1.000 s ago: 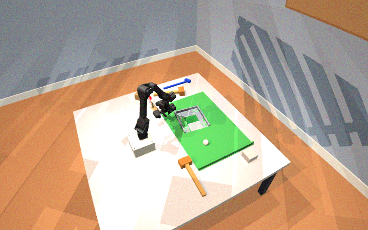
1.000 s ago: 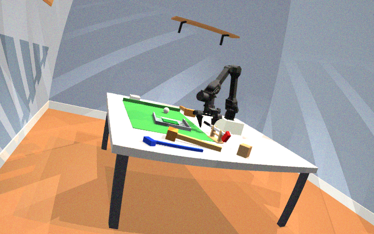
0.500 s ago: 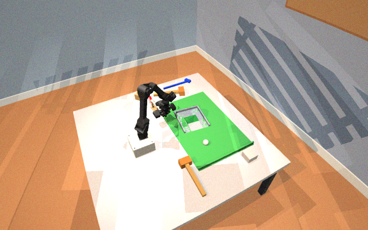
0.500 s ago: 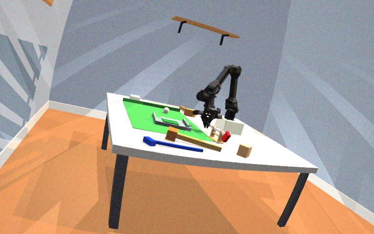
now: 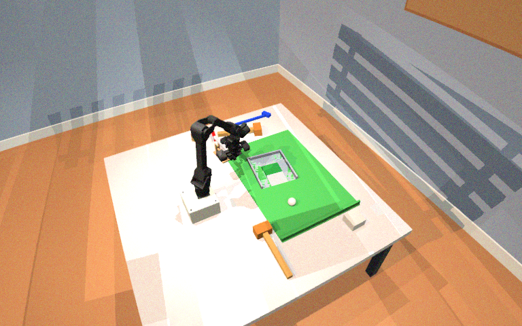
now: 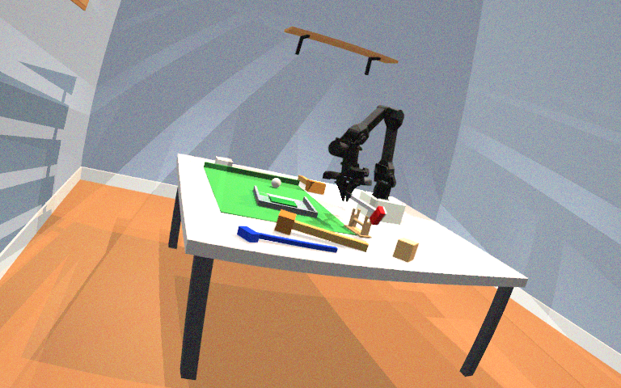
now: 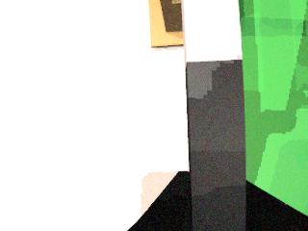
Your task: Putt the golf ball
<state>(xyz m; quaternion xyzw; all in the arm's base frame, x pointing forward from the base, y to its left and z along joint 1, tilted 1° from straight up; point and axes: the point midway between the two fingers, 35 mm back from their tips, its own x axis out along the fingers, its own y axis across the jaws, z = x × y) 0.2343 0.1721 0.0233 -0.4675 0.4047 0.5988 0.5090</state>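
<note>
Right now my gripper tip is 20 mm past the wooden stand, 130 mm to the right of it and 40 mm above it. From my gripper tip the other things lie so: green mat: 250 mm ahead, 190 mm to the right, 80 mm below; wooden cube: 100 mm behind, 360 mm to the left, 50 mm below; white golf ball: 180 mm ahead, 380 mm to the right, 50 mm below.
</note>
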